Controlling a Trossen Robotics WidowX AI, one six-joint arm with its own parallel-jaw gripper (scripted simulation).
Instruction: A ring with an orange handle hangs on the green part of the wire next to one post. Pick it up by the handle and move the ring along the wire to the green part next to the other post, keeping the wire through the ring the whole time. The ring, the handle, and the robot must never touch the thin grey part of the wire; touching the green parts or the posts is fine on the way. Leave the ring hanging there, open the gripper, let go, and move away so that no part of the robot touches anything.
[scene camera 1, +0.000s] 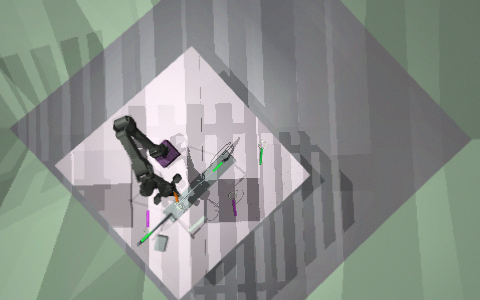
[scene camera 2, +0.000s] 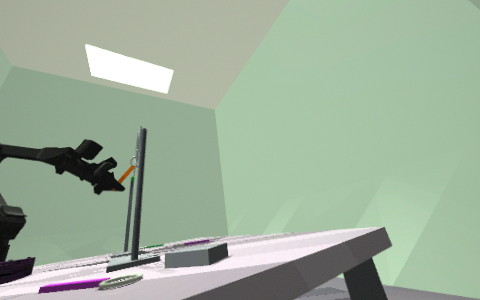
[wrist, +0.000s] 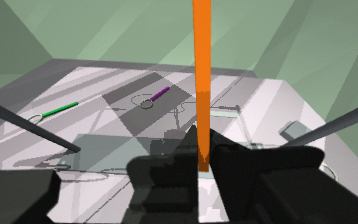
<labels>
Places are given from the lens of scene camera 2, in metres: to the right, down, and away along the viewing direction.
gripper (scene camera 2: 124, 189): -0.45, 0.16, 0.67
grey block (scene camera 2: 198, 255): -0.07, 0.18, 0.30
</labels>
